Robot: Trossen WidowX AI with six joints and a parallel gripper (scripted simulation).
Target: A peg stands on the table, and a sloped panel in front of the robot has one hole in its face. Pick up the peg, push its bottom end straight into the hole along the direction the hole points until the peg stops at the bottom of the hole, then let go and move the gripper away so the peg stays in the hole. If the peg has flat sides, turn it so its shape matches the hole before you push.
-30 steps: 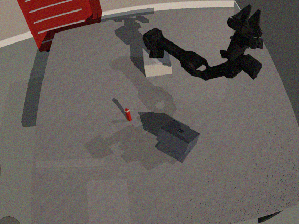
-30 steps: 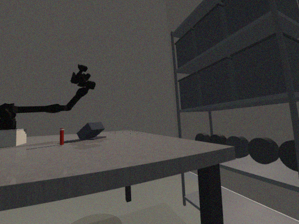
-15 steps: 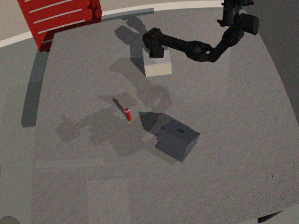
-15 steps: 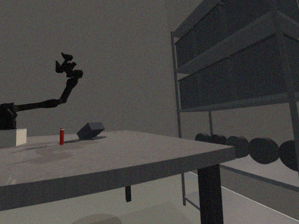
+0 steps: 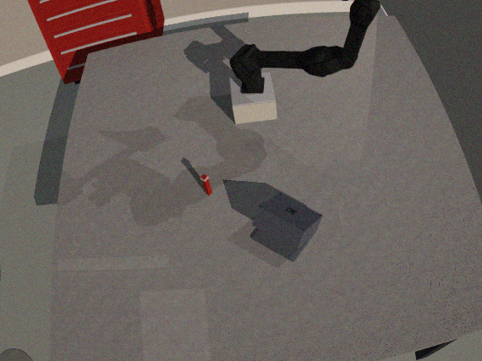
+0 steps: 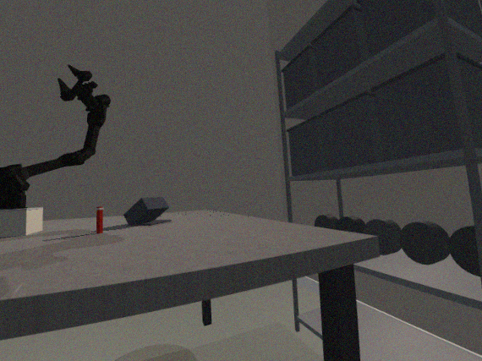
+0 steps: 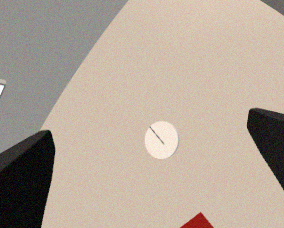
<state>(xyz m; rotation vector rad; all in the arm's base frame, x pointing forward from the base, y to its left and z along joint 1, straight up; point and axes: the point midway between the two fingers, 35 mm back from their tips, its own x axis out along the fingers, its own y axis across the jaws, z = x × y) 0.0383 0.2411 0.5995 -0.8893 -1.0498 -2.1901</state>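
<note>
Now: gripper tip 300 mm short of the red square peg, 340 mm to the left of it and 650 mm above it. Also, from my gripper tip: sloped panel (400 mm ahead, 120 mm to the right, 660 mm below).
</note>
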